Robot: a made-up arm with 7 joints. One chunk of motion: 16 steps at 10 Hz.
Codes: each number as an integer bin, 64 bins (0 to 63) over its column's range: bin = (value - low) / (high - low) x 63, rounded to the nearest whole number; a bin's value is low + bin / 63 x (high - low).
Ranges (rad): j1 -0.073..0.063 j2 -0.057..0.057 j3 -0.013..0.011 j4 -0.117..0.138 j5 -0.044..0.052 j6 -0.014..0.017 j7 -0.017..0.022
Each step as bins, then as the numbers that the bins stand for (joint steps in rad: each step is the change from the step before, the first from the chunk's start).
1 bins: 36 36 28 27 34 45 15
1 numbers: 0.00471 0.00814 -0.00233 -0.00771 0.00781 0.00814 -0.00771
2 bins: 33 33 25 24 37 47 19
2 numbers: -0.00176 0.00271 -0.00348 -0.01986 0.01238 0.00913 -0.00524
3 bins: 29 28 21 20 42 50 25
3 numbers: -0.01040 -0.00633 -0.00500 -0.03605 0.02000 0.01060 -0.00152
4 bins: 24 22 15 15 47 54 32
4 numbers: -0.02119 -0.01719 -0.00729 -0.05629 0.02762 0.01257 0.00281
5 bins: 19 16 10 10 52 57 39
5 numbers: -0.03198 -0.02805 -0.00919 -0.07652 0.03524 0.01405 0.00714
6 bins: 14 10 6 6 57 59 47
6 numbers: -0.04278 -0.03890 -0.01071 -0.09271 0.04286 0.01503 0.01210
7 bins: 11 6 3 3 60 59 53
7 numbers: -0.04925 -0.04614 -0.01186 -0.10486 0.04743 0.01503 0.01581
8 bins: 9 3 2 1 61 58 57
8 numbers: -0.05357 -0.05157 -0.01224 -0.11295 0.04895 0.01454 0.01829
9 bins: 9 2 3 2 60 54 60
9 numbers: -0.05357 -0.05338 -0.01186 -0.10890 0.04743 0.01257 0.02014
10 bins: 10 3 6 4 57 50 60
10 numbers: -0.05141 -0.05157 -0.01071 -0.10081 0.04286 0.01060 0.02014
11 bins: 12 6 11 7 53 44 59
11 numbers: -0.04710 -0.04614 -0.00881 -0.08867 0.03676 0.00765 0.01952
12 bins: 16 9 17 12 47 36 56
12 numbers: -0.03846 -0.04071 -0.00652 -0.06843 0.02762 0.00371 0.01767
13 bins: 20 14 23 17 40 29 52
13 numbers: -0.02983 -0.03167 -0.00424 -0.04819 0.01695 0.00027 0.01519
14 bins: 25 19 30 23 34 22 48
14 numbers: -0.01903 -0.02262 -0.00157 -0.02390 0.00781 -0.00317 0.01271
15 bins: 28 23 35 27 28 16 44
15 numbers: -0.01256 -0.01538 0.00033 -0.00771 -0.00133 -0.00613 0.01024
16 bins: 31 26 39 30 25 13 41
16 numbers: -0.00608 -0.00995 0.00186 0.00443 -0.00590 -0.00760 0.00838
